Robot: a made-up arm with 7 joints. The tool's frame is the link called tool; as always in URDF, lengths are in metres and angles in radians. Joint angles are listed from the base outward.
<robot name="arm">
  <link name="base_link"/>
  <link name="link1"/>
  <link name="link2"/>
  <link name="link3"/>
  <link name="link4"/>
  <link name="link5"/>
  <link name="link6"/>
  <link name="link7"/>
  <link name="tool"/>
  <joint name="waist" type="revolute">
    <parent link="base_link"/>
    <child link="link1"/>
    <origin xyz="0 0.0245 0.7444" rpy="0 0 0"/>
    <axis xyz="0 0 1"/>
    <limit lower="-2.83" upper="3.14"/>
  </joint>
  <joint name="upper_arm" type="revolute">
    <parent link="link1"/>
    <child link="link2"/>
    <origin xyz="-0.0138 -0.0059 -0.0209" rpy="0 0 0"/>
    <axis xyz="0 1 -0.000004"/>
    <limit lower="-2.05" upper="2"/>
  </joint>
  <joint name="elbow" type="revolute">
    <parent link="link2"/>
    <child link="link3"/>
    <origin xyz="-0.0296 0.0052 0.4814" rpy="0 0 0"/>
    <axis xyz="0 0 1"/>
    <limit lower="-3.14" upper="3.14"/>
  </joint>
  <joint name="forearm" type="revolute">
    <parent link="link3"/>
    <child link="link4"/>
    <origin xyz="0.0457 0.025 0.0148" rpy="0 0 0"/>
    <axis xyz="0 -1 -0.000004"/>
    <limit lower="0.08" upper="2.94"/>
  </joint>
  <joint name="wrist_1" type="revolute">
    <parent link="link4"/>
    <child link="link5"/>
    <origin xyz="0.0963 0.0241 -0.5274" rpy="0 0 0"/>
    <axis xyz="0 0.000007 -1"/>
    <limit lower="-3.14" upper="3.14"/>
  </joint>
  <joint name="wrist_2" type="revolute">
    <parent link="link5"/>
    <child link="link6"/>
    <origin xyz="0.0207 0.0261 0.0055" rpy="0 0 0"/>
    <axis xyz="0 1 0.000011"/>
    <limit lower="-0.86" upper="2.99"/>
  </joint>
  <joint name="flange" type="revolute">
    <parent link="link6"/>
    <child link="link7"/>
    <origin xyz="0.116 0.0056 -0.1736" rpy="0 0 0"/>
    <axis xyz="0 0.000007 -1"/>
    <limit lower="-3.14" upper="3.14"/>
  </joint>
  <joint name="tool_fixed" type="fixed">
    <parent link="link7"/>
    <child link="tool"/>
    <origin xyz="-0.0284 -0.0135 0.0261" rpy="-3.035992 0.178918 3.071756"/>
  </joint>
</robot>
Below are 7 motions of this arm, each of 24 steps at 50 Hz.
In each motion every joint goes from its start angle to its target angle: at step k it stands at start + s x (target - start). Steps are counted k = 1, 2, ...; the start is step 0. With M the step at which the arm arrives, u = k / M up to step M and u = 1 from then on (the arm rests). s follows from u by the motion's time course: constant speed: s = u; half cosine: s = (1 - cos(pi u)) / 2; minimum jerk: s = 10 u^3 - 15 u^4 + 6 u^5.
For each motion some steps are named. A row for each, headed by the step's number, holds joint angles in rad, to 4 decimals.
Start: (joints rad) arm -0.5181 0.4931 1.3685 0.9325 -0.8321 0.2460 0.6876
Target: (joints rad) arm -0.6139 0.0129 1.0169 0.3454 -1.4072 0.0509 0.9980
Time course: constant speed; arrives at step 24
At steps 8, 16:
8: -0.5500 0.3330 1.2513 0.7368 -1.0238 0.1810 0.7911
16: -0.5820 0.1730 1.1341 0.5411 -1.2155 0.1159 0.8945

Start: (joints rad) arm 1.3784 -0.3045 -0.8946 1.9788 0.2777 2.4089 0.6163
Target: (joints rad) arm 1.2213 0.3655 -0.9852 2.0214 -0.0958 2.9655 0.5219
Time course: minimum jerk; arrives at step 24
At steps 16, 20, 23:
16: 1.2543 0.2249 -0.9662 2.0125 -0.0174 2.8487 0.5417
20: 1.2269 0.3417 -0.9820 2.0199 -0.0825 2.9457 0.5253
23: 1.2214 0.3650 -0.9851 2.0214 -0.0955 2.9651 0.5220

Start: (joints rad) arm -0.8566 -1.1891 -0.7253 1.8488 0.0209 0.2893 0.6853
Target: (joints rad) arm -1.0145 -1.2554 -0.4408 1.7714 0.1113 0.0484 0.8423
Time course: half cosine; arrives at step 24
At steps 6, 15, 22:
6: -0.8797 -1.1988 -0.6836 1.8375 0.0341 0.2540 0.7083
15: -0.9658 -1.2349 -0.5286 1.7953 0.0834 0.1228 0.7938
22: -1.0118 -1.2543 -0.4456 1.7727 0.1098 0.0525 0.8396

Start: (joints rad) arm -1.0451 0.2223 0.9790 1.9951 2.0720 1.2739 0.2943
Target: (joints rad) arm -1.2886 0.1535 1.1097 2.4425 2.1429 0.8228 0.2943
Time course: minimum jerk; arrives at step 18
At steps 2, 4, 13, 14, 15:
2: -1.0479 0.2215 0.9805 2.0003 2.0728 1.2687 0.2943
4: -1.0637 0.2170 0.9890 2.0293 2.0774 1.2394 0.2943
13: -1.2557 0.1628 1.0921 2.3821 2.1333 0.8837 0.2943
14: -1.2700 0.1588 1.0997 2.4083 2.1375 0.8573 0.2943
15: -1.2800 0.1559 1.1051 2.4266 2.1404 0.8388 0.2943

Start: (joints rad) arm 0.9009 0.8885 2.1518 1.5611 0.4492 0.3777 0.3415
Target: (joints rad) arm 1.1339 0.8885 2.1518 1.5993 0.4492 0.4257 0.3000
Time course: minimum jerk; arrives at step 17
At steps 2, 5, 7, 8, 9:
2: 0.9041 0.8885 2.1518 1.5616 0.4492 0.3784 0.3409
5: 0.9371 0.8885 2.1518 1.5670 0.4492 0.3852 0.3351
7: 0.9796 0.8885 2.1518 1.5740 0.4492 0.3939 0.3275
8: 1.0046 0.8885 2.1518 1.5781 0.4492 0.3991 0.3230
9: 1.0302 0.8885 2.1518 1.5823 0.4492 0.4043 0.3185

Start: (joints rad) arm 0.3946 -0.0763 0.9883 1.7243 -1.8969 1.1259 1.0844
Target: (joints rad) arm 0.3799 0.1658 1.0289 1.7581 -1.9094 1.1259 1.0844
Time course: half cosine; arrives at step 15
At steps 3, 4, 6, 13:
3: 0.3932 -0.0532 0.9922 1.7275 -1.8981 1.1259 1.0844
4: 0.3922 -0.0362 0.9950 1.7299 -1.8990 1.1259 1.0844
6: 0.3895 0.0073 1.0023 1.7360 -1.9012 1.1259 1.0844
13: 0.3805 0.1553 1.0271 1.7566 -1.9089 1.1259 1.0844

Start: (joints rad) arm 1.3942 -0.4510 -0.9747 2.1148 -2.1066 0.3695 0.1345
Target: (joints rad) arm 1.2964 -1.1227 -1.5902 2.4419 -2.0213 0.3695 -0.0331
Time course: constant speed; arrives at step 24
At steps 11, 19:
11: 1.3494 -0.7589 -1.2568 2.2647 -2.0675 0.3695 0.0577
19: 1.3168 -0.9828 -1.4620 2.3738 -2.0391 0.3695 0.0018

